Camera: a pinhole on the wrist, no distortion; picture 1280 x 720 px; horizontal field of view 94.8 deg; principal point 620.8 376.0 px. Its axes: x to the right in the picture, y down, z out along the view. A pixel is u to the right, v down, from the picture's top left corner.
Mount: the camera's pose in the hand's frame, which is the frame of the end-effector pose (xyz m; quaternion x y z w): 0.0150 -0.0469 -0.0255 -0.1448 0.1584 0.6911 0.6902
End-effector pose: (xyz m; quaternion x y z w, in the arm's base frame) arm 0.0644 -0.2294 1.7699 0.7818 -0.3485 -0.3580 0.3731
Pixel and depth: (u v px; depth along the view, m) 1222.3 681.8 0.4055
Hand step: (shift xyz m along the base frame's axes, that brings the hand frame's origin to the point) -0.3761 -0.1425 0.3929
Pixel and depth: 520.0 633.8 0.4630
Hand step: -0.4646 -0.0352 -0.0844
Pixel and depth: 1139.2 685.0 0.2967
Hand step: -0.2686 -0.0857 0.2395
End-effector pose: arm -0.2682 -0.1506 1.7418 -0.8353 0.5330 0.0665 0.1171
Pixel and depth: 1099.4 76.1 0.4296
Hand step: -0.3030 -0.3347 -0.3190
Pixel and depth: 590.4 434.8 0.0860
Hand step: 0.0176 0.0136 -0.0527
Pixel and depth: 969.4 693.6 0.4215
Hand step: -0.4070 0.1043 -0.2436
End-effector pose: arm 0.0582 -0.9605 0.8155 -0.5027 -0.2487 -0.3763 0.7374
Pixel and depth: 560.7 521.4 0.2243
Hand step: 0.0020 0.1919 0.0285
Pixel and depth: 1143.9 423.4 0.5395
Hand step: 0.4854 0.3817 -0.2583
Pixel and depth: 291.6 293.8 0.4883
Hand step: -0.0113 0.4453 0.3169
